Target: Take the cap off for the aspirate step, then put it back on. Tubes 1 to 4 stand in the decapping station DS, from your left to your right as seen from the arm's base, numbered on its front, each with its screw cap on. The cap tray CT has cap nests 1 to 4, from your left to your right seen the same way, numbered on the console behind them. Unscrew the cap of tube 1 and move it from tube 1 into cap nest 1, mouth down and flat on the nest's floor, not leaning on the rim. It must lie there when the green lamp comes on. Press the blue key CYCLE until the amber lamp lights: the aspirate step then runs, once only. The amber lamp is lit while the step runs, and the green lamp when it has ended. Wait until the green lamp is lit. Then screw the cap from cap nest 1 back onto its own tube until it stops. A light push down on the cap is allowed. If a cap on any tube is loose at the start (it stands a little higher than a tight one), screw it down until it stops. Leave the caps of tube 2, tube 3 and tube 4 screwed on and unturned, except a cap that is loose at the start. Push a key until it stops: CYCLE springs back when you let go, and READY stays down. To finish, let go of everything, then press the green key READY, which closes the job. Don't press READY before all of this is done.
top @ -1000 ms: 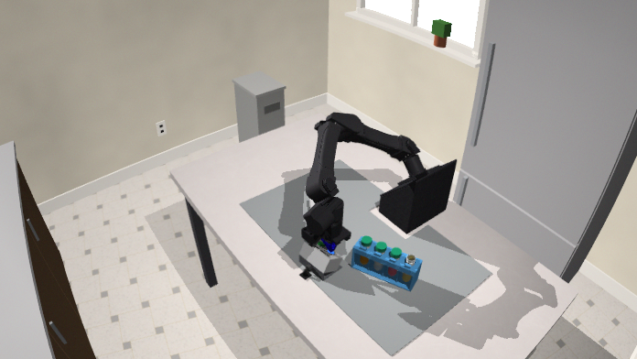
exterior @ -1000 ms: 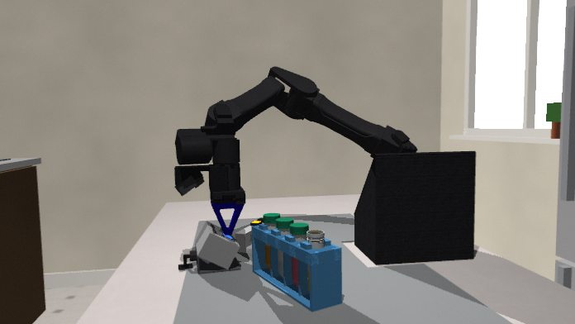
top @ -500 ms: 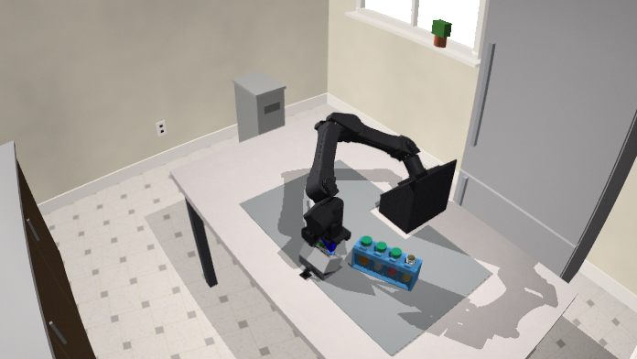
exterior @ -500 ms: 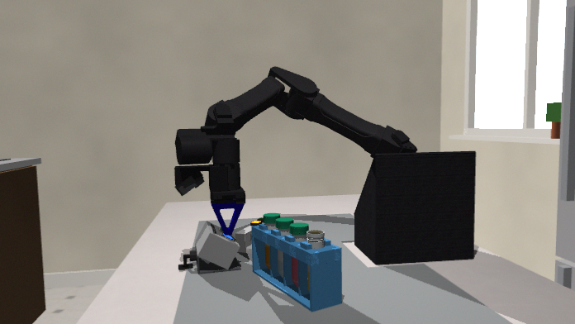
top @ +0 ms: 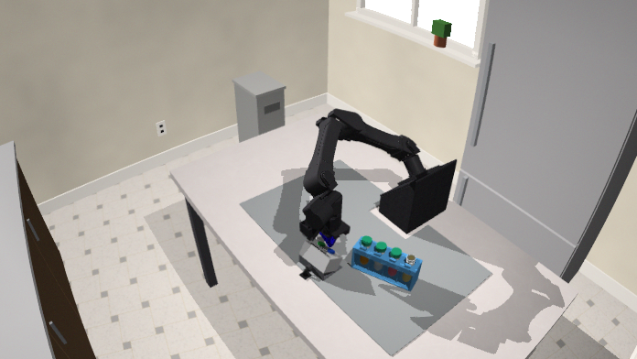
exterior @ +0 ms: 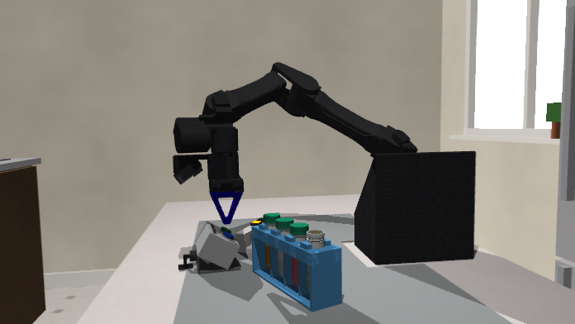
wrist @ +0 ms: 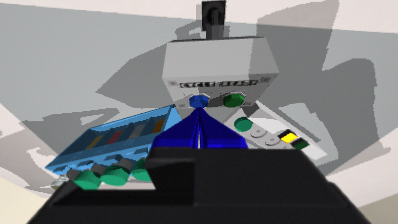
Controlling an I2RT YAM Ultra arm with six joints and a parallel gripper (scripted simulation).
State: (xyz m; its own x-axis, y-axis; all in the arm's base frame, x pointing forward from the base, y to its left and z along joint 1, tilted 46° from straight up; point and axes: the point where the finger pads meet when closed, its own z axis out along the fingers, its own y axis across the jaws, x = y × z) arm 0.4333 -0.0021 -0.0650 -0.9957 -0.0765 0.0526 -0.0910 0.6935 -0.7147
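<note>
Now: hand 30 mm above the blue key. The rest, counted from my hand: green key 40 mm to the right, 30 mm below; then grey key box 50 mm below, 20 mm to the right, 20 mm ahead; then green cap 100 mm to the right, 90 mm below, 80 mm behind.
</note>
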